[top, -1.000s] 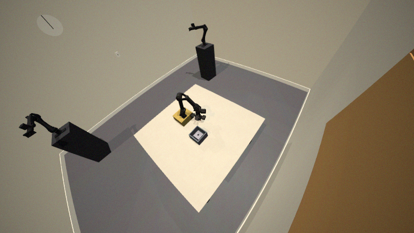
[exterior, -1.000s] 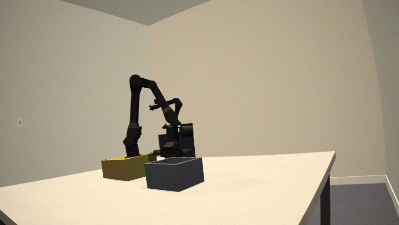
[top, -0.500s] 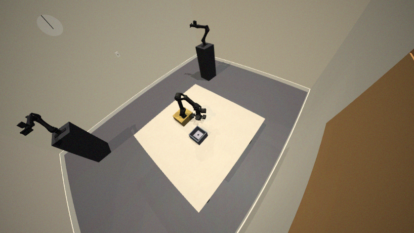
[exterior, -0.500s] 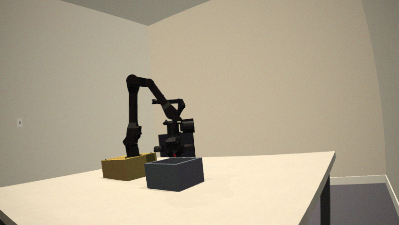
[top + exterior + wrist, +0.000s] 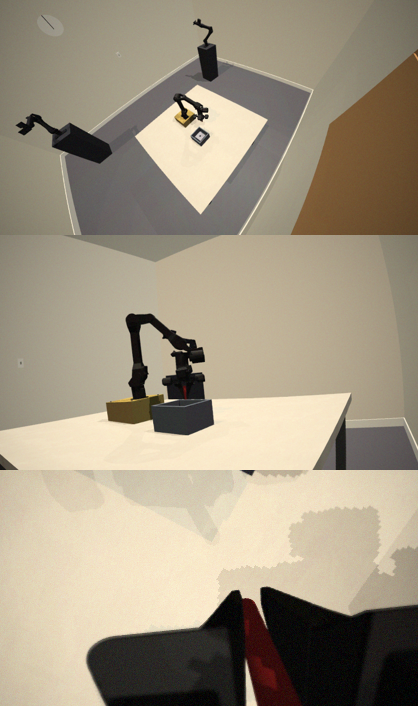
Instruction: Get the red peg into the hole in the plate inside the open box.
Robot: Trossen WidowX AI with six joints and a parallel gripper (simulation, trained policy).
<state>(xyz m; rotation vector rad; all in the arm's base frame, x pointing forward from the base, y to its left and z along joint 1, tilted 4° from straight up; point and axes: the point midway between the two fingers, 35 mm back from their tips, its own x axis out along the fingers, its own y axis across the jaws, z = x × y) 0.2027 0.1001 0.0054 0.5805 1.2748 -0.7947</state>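
The dark grey box is 15 cm to the right of my gripper tip, 12 cm ahead of it and 6 cm below it. Round my gripper tip: red peg: 2 cm to the left, 2 cm above, 1 cm behind.
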